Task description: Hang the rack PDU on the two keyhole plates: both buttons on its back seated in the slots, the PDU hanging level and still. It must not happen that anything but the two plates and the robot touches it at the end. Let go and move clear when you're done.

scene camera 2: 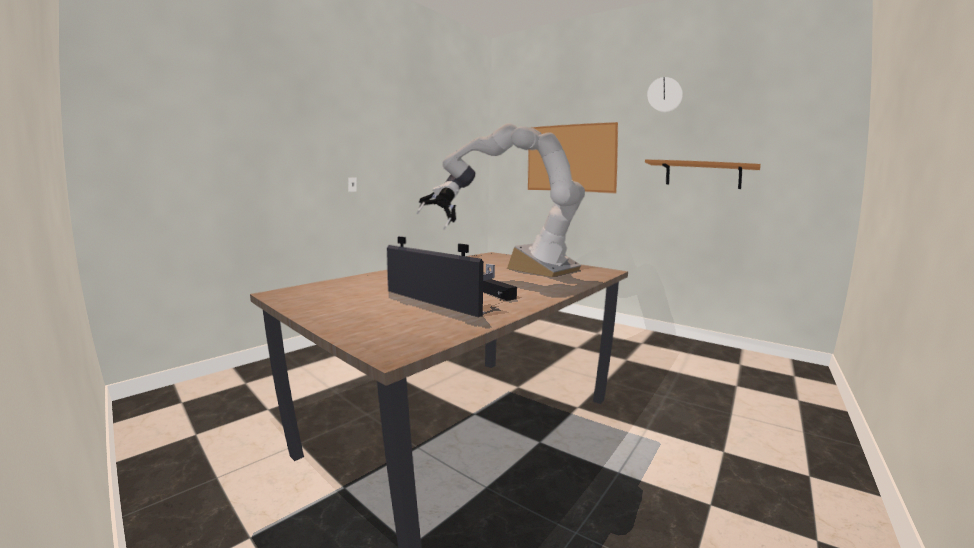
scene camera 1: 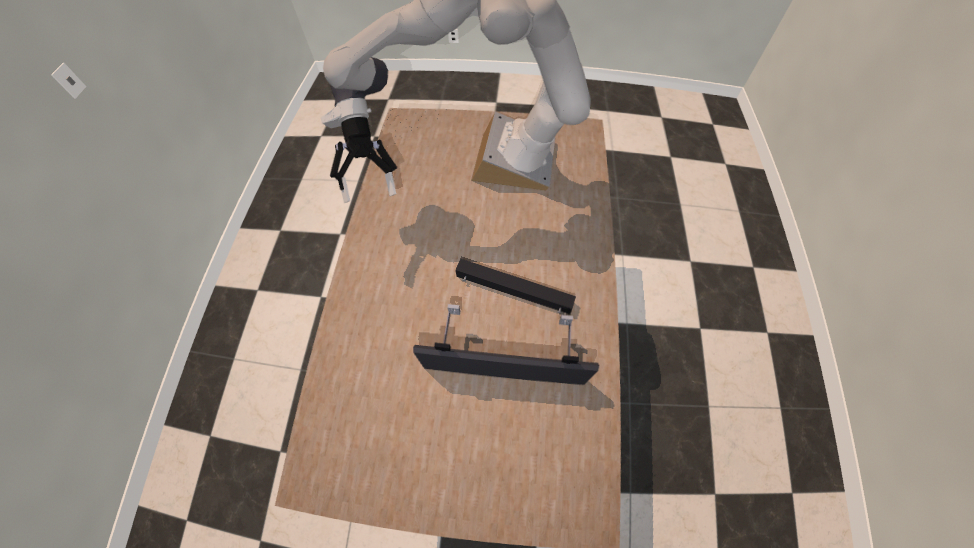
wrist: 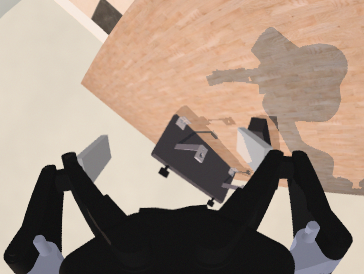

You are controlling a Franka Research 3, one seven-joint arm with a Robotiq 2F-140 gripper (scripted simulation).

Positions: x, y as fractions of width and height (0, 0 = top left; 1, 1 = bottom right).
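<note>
You'd find my gripper (wrist: 0.48, 0.52) here, along with a rack PDU (scene camera 1: 0.58, 0.55). There's a dark upright panel as well: I can see the panel (scene camera 2: 0.47, 0.52), and it's visible both at (scene camera 1: 0.45, 0.66) and at (wrist: 0.58, 0.64).
</note>
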